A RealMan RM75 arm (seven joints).
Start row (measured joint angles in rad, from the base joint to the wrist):
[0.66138 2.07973 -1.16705 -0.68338 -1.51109 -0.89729 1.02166]
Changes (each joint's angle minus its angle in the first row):
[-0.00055 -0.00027 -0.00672 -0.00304 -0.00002 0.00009 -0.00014]
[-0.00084 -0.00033 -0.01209 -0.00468 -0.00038 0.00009 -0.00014]
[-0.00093 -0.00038 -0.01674 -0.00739 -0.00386 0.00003 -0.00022]
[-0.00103 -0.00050 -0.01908 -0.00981 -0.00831 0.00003 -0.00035]
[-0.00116 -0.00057 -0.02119 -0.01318 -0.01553 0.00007 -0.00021]
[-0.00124 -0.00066 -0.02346 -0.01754 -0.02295 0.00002 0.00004]
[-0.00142 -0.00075 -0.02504 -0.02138 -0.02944 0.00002 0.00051]
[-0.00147 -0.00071 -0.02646 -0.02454 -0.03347 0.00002 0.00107]
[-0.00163 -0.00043 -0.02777 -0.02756 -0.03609 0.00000 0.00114]
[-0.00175 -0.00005 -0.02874 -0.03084 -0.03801 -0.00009 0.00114]
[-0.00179 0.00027 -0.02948 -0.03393 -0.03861 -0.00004 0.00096]
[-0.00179 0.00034 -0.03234 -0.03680 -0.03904 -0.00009 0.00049]
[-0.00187 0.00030 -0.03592 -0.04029 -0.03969 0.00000 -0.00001]
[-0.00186 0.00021 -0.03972 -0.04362 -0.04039 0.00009 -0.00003]
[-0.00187 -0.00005 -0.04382 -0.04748 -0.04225 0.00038 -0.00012]
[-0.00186 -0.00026 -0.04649 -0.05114 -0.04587 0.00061 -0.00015]
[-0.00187 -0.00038 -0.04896 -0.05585 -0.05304 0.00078 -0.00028]
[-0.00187 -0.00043 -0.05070 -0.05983 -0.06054 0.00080 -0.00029]
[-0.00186 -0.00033 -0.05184 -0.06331 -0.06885 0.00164 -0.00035]
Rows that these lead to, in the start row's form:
[0.66083 2.07946 -1.17377 -0.68642 -1.51111 -0.89720 1.02152]
[0.66054 2.07940 -1.17914 -0.68806 -1.51147 -0.89720 1.02152]
[0.66045 2.07935 -1.18379 -0.69077 -1.51495 -0.89726 1.02144]
[0.66035 2.07923 -1.18613 -0.69319 -1.51940 -0.89726 1.02131]
[0.66022 2.07916 -1.18824 -0.69656 -1.52662 -0.89722 1.02145]
[0.66014 2.07907 -1.19051 -0.70092 -1.53404 -0.89727 1.02170]
[0.65996 2.07898 -1.19209 -0.70476 -1.54053 -0.89727 1.02217]
[0.65991 2.07902 -1.19351 -0.70792 -1.54456 -0.89727 1.02273]
[0.65975 2.07930 -1.19482 -0.71094 -1.54718 -0.89729 1.02280]
[0.65963 2.07968 -1.19579 -0.71422 -1.54910 -0.89738 1.02280]
[0.65959 2.08000 -1.19653 -0.71731 -1.54970 -0.89733 1.02262]
[0.65959 2.08007 -1.19939 -0.72018 -1.55013 -0.89738 1.02215]
[0.65951 2.08003 -1.20297 -0.72367 -1.55078 -0.89729 1.02165]
[0.65952 2.07994 -1.20677 -0.72700 -1.55148 -0.89720 1.02163]
[0.65951 2.07968 -1.21087 -0.73086 -1.55334 -0.89691 1.02154]
[0.65952 2.07947 -1.21354 -0.73452 -1.55696 -0.89668 1.02151]
[0.65951 2.07935 -1.21601 -0.73923 -1.56413 -0.89651 1.02138]
[0.65951 2.07930 -1.21775 -0.74321 -1.57163 -0.89649 1.02137]
[0.65952 2.07940 -1.21889 -0.74669 -1.57994 -0.89565 1.02131]

